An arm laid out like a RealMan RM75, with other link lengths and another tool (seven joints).
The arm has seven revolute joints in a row. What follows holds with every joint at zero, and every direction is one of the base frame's. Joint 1 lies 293.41 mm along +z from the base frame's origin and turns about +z. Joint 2 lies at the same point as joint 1 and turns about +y. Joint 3 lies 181.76 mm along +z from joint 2 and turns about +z. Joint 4 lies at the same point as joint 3 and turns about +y. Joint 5 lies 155.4 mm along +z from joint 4 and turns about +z. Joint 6 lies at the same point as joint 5 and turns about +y. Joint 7 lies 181.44 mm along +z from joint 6 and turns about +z. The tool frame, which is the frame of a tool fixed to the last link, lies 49 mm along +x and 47 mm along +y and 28 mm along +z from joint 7; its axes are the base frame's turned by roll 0, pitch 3.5 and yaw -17.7 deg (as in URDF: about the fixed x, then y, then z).
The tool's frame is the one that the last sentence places.
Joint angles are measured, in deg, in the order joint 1, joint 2, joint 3, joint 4, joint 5, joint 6, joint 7. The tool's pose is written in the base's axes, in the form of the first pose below.
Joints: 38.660 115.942 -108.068 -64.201 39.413 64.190 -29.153
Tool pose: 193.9, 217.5, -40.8, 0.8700, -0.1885, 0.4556, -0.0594, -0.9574, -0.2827
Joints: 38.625 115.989 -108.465 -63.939 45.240 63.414 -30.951
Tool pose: 179.1, 207.7, -49.9, 0.9016, -0.1820, 0.3924, -0.0923, -0.9672, -0.2366
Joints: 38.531 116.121 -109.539 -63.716 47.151 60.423 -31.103
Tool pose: 171.2, 209.9, -57.3, 0.9196, -0.1767, 0.3508, -0.0919, -0.9651, -0.2454
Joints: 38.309 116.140 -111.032 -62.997 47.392 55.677 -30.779
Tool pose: 168.6, 218.8, -63.9, 0.9323, -0.1714, 0.3186, -0.0781, -0.9552, -0.2854
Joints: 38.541 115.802 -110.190 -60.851 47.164 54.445 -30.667
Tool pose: 175.6, 225.4, -61.9, 0.9249, -0.2039, 0.3210, -0.0996, -0.9445, -0.3132
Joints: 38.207 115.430 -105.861 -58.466 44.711 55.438 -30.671
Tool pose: 190.6, 235.5, -50.9, 0.9008, -0.2765, 0.3348, -0.1478, -0.9203, -0.3622
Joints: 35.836 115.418 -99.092 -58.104 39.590 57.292 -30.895
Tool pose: 211.1, 245.1, -34.0, 0.8658, -0.3672, 0.3399, -0.2021, -0.8781, -0.4338
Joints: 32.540 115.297 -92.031 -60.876 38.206 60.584 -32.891
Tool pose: 218.2, 247.5, -18.5, 0.8507, -0.4333, 0.2975, -0.2644, -0.8420, -0.4702
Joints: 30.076 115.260 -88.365 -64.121 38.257 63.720 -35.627
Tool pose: 220.3, 244.4, -8.6, 0.8533, -0.4386, 0.2819, -0.2760, -0.8387, -0.4695
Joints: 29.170 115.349 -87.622 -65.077 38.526 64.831 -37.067
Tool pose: 221.6, 240.9, -6.6, 0.8566, -0.4307, 0.2842, -0.2727, -0.8454, -0.4593
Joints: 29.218 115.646 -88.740 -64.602 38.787 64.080 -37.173
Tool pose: 220.9, 238.9, -10.9, 0.8603, -0.4203, 0.2885, -0.2656, -0.8526, -0.4500
